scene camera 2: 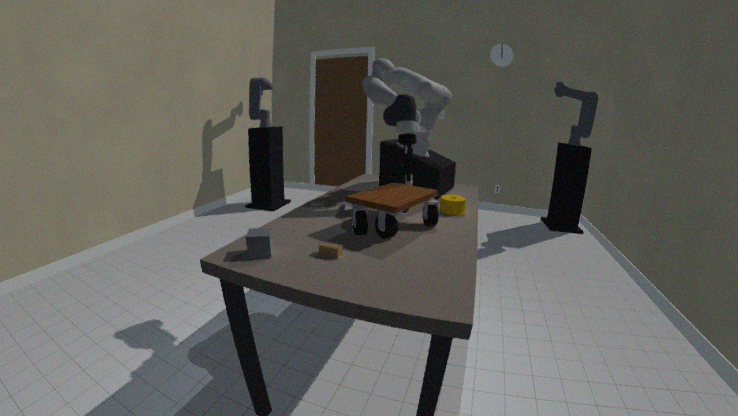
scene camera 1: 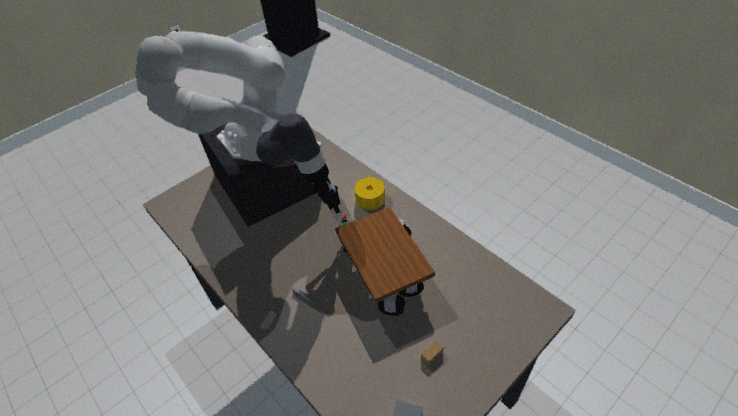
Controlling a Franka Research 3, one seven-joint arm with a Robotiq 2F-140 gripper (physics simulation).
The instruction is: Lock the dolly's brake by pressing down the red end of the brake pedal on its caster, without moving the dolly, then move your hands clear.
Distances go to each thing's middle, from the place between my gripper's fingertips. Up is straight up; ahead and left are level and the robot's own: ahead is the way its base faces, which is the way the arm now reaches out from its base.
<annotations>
The dolly [scene camera 1: 380, 246] lies 190 mm ahead of my hand, 10 mm to the right of it and 40 mm below it. The rest, counted from my hand: yellow cylinder [scene camera 1: 369, 192]: 40 mm behind, 190 mm to the left, 60 mm below; then grey block [scene camera 2: 259, 240]: 590 mm ahead, 340 mm to the right, 60 mm below.
</annotations>
